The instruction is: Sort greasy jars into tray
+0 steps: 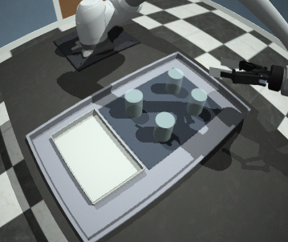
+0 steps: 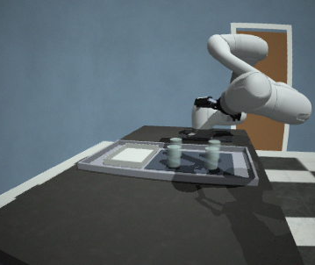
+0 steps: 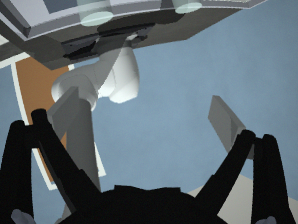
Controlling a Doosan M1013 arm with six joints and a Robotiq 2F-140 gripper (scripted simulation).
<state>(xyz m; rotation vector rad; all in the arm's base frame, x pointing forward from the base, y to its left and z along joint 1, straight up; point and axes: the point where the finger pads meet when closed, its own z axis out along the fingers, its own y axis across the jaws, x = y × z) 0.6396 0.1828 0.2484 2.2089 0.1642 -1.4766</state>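
The steel table top lies 260 mm below my hand, 210 mm to the right of it and 70 mm behind it. Round my hand: tray 430 mm to the right, 250 mm below, 50 mm behind; drying mat 260 mm below, 110 mm to the right, 90 mm behind.
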